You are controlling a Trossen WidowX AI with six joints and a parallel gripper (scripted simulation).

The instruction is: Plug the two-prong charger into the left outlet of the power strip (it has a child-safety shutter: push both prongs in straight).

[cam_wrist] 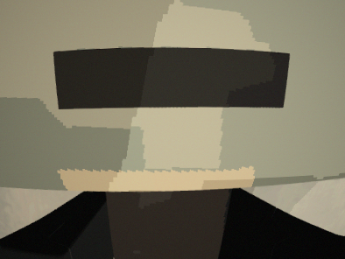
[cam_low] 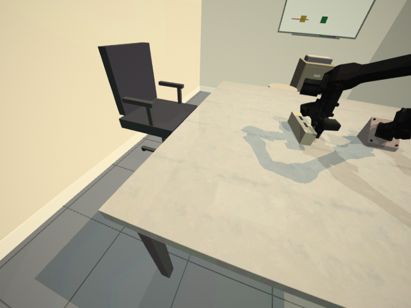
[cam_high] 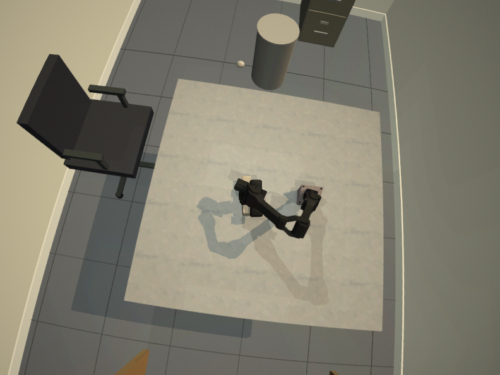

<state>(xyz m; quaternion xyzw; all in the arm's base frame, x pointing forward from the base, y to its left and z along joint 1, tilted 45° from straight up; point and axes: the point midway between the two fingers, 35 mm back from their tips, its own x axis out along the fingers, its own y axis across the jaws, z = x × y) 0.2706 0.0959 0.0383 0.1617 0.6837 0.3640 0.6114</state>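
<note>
My gripper tip is now 2 cm short of the two-prong charger and 1 cm below it.
</note>
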